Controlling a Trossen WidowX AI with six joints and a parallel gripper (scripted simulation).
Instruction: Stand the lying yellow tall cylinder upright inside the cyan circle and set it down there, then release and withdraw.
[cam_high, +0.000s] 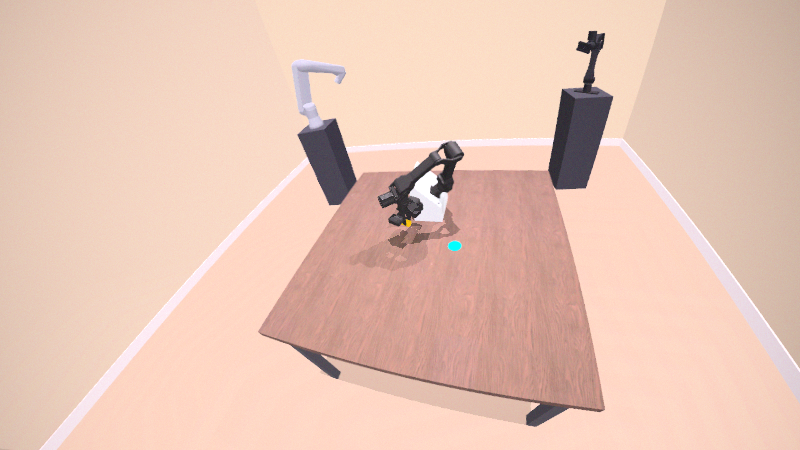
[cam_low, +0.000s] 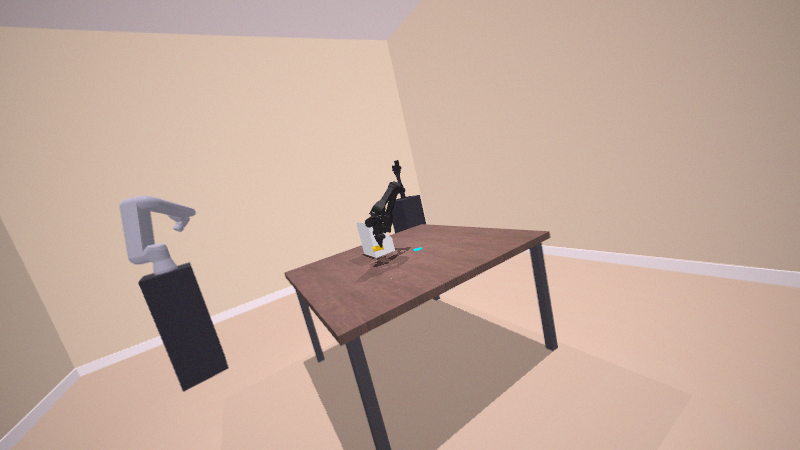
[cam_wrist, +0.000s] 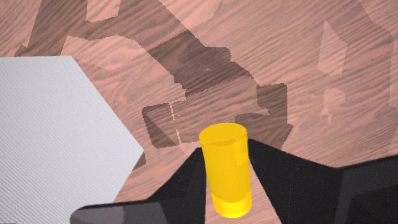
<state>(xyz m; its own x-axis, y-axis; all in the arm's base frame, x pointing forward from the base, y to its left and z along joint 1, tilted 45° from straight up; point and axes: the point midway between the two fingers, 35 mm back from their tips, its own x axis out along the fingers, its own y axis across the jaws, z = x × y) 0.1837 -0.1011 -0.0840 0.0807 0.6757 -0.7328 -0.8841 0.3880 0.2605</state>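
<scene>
My gripper tip is now 23 cm to the right of the cyan circle, 9 cm above it and 8 cm short of it. The rest, counted from my gripper tip: yellow tall cylinder (2 cm to the right, 1 cm behind).
</scene>
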